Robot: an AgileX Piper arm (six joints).
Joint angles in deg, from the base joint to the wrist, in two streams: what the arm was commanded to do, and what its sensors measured. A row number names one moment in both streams.
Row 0, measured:
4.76, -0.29, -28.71, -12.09, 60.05, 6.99
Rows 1 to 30, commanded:
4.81, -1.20, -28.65, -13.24, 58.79, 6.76
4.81, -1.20, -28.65, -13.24, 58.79, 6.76
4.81, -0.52, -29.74, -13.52, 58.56, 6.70
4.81, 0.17, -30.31, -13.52, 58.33, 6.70
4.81, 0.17, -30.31, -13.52, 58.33, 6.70
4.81, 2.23, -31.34, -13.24, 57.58, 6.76
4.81, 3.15, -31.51, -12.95, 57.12, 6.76
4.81, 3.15, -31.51, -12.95, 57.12, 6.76
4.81, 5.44, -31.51, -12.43, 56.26, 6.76
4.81, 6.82, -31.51, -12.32, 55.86, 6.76
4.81, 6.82, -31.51, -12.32, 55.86, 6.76
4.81, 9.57, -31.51, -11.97, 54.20, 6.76
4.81, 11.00, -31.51, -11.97, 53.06, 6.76
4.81, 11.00, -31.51, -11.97, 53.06, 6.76
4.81, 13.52, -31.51, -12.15, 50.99, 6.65
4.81, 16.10, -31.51, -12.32, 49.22, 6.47
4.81, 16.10, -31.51, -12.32, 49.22, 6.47
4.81, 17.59, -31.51, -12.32, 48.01, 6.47
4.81, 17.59, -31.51, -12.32, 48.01, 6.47
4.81, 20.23, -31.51, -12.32, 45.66, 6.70
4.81, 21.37, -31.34, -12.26, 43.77, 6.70
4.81, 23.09, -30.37, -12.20, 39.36, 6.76
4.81, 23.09, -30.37, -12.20, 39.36, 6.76
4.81, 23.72, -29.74, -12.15, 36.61, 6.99
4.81, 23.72, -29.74, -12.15, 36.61, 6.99
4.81, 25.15, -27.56, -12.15, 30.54, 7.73
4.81, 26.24, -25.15, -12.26, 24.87, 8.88
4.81, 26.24, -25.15, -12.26, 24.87, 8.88
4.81, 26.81, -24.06, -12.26, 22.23, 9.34
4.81, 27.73, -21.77, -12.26, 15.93, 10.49
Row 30, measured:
4.76, 26.64, -24.41, -12.15, 25.21, 8.77
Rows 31 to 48, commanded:
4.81, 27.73, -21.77, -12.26, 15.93, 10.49
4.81, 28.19, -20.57, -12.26, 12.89, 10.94
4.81, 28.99, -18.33, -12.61, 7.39, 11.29
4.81, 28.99, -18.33, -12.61, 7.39, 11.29
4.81, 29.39, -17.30, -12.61, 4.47, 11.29
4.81, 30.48, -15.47, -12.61, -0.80, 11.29
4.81, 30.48, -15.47, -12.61, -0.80, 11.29
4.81, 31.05, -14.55, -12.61, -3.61, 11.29
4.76, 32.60, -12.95, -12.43, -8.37, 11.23
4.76, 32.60, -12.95, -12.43, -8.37, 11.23
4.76, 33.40, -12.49, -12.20, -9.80, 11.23
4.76, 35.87, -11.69, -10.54, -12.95, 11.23
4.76, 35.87, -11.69, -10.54, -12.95, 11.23
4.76, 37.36, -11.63, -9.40, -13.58, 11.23
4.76, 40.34, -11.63, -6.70, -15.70, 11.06
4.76, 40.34, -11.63, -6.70, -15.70, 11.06
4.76, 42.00, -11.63, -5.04, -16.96, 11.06
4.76, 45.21, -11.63, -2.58, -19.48, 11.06
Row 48, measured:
4.76, 41.65, -11.75, -5.96, -14.78, 11.00
